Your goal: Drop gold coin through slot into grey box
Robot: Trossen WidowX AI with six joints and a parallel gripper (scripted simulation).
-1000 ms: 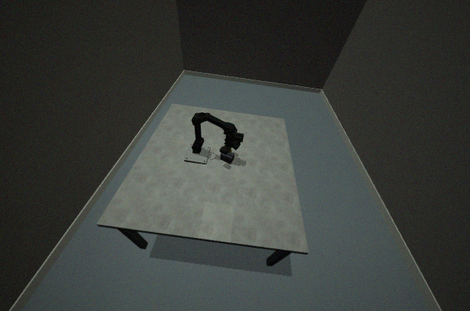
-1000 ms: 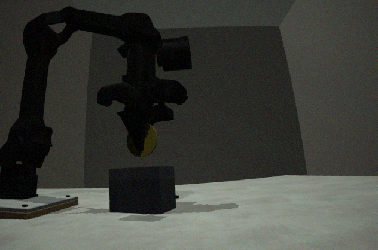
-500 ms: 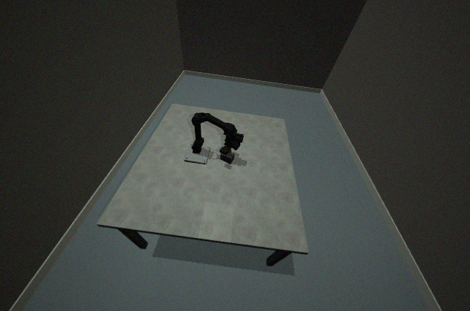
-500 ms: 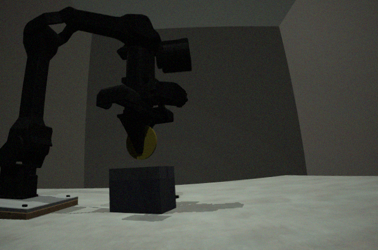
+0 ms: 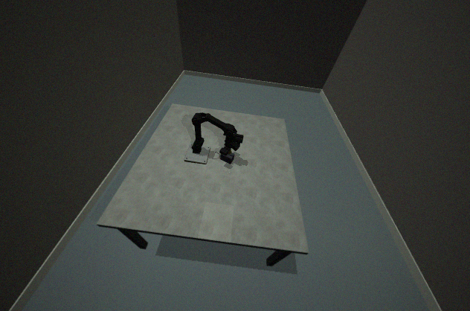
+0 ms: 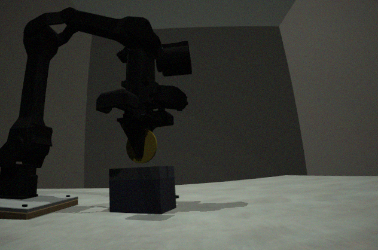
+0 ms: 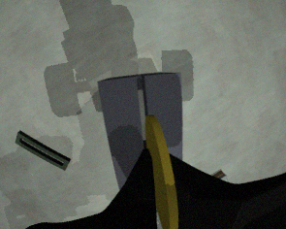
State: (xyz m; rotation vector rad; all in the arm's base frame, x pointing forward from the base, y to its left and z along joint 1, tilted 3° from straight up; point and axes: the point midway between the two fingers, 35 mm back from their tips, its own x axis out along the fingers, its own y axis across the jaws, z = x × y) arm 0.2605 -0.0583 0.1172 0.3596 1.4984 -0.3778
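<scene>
Now: gripper tip 20 mm below the thin gold coin.
</scene>
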